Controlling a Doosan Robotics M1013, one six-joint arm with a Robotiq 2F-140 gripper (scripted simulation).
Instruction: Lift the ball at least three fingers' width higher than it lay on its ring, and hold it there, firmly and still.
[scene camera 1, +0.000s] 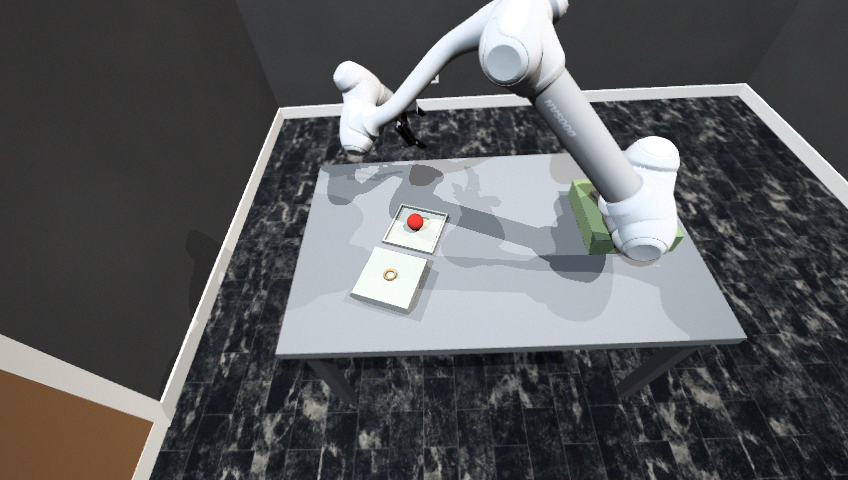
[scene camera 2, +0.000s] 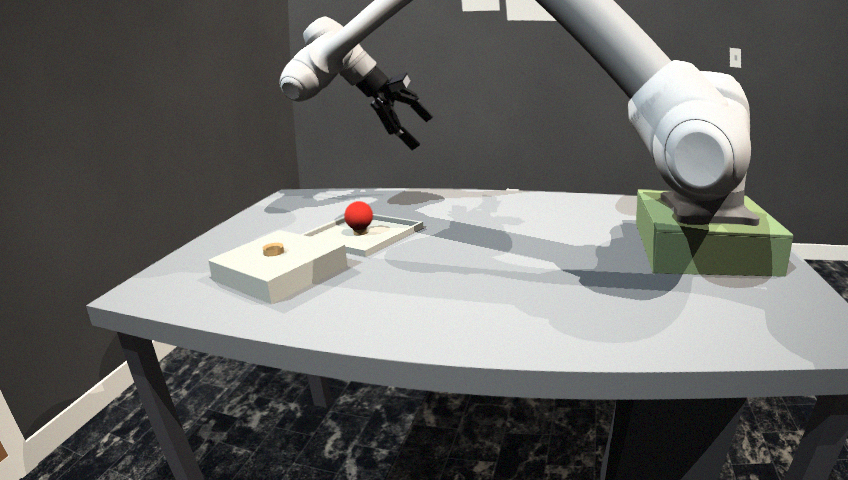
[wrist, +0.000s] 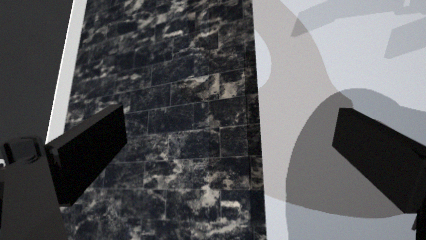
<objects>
shallow white tray: scene camera 1; scene camera 2; not seen in the wrist view (out of frame)
same spot on shallow white tray: (scene camera 2: 364, 242) = (scene camera 1: 424, 239)
</objects>
